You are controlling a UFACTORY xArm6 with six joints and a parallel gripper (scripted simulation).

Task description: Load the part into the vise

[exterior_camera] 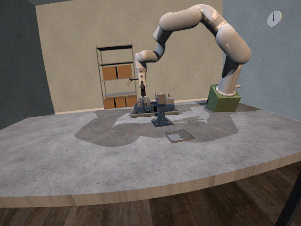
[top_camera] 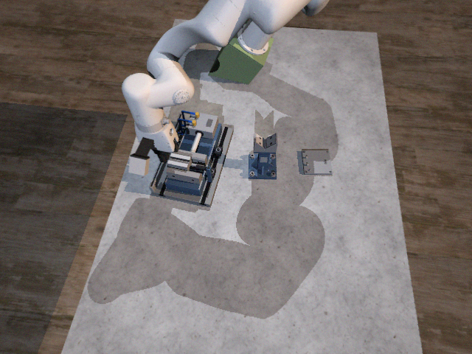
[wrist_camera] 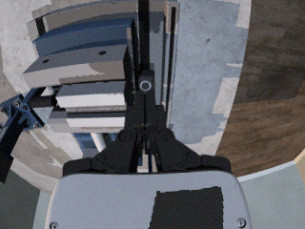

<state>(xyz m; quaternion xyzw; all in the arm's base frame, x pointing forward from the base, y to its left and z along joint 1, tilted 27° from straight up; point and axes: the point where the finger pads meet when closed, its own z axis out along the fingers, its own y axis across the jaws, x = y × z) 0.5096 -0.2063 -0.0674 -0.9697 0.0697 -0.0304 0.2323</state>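
The part lies 50 mm to the left of my hand, 20 mm below it and 10 mm ahead of it. Round my hand: fixed jaw 60 mm to the left, 40 mm below, 40 mm ahead; air cylinder rod 80 mm to the left, 80 mm behind, 40 mm below; blue vise body 80 mm below, 70 mm to the left, 60 mm behind.
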